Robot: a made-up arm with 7 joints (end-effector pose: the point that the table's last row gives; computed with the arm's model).
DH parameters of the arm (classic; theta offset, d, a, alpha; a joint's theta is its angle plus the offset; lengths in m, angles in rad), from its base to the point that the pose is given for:
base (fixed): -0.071 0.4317 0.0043 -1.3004
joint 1: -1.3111 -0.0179 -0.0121 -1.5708
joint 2: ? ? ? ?
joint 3: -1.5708 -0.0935 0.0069 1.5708
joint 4: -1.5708 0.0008 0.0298 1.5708
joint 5: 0 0.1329 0.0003 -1.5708
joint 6: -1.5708 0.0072 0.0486 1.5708
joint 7: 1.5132 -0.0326 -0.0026 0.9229
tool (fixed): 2.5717 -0.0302 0 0
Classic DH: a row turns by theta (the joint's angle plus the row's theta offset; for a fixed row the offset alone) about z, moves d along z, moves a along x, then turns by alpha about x.
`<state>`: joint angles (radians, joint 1 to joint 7).
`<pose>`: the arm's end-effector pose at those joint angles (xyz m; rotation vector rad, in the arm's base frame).
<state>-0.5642 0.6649 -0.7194 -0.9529 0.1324 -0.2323 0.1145</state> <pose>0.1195 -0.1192 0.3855 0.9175 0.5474 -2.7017</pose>
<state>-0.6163 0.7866 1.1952 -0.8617 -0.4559 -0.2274 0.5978</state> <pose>0.0636 0.0635 0.5175 0.9717 -0.7593 -1.2052</pose>
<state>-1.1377 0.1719 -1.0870 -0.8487 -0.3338 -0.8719 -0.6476</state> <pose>0.0266 -0.1769 0.4616 -1.6673 0.3640 1.5747</pose>
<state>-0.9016 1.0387 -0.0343 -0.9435 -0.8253 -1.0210 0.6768</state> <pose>0.0901 -0.0943 0.4847 -1.0300 1.0881 2.7513</pose>
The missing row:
joint 2: 1.2915 -0.0064 0.0165 1.5708
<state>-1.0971 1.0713 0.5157 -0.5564 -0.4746 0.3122 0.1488</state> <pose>0.1348 0.0411 0.5225 0.6148 0.0770 -1.7446</pose>
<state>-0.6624 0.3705 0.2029 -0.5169 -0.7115 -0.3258 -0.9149</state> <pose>0.1991 -0.0081 0.4292 1.0875 0.4648 -2.7724</pose>
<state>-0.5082 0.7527 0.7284 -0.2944 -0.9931 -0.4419 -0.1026</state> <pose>0.1647 0.0917 0.4370 0.4684 -0.3731 -2.1006</pose>
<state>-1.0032 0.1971 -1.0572 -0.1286 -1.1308 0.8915 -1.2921</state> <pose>0.1144 -0.1482 0.2801 0.3149 -0.8604 0.7848</pose>
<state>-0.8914 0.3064 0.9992 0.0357 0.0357 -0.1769 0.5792</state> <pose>0.1894 0.1123 0.3644 -0.3086 -0.6789 -0.9925</pose>
